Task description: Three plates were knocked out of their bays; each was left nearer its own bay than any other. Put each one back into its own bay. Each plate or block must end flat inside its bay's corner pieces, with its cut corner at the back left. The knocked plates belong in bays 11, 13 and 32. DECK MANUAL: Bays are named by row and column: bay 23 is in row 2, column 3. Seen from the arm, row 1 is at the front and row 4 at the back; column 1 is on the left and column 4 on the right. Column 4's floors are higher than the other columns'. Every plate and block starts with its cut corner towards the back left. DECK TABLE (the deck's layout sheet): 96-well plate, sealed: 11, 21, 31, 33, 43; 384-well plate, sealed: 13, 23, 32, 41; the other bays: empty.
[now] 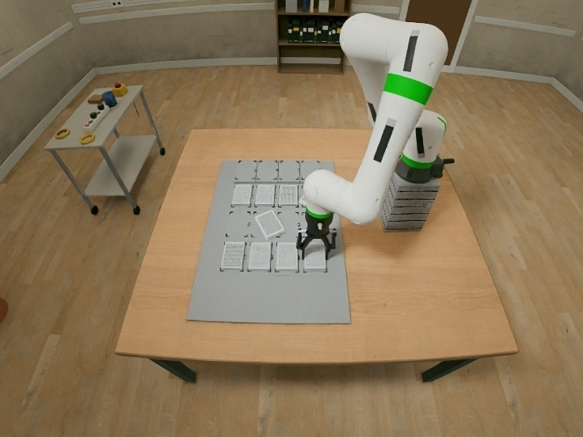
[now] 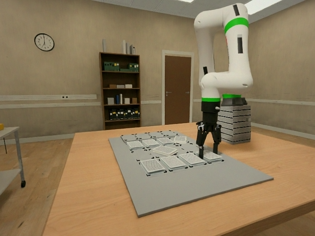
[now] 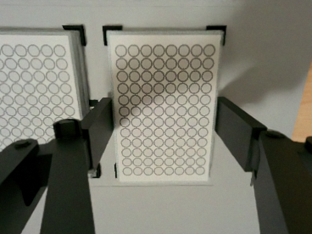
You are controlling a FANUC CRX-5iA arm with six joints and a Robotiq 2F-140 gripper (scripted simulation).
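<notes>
The sealed 96-well plate is 2 cm below my hand.
</notes>
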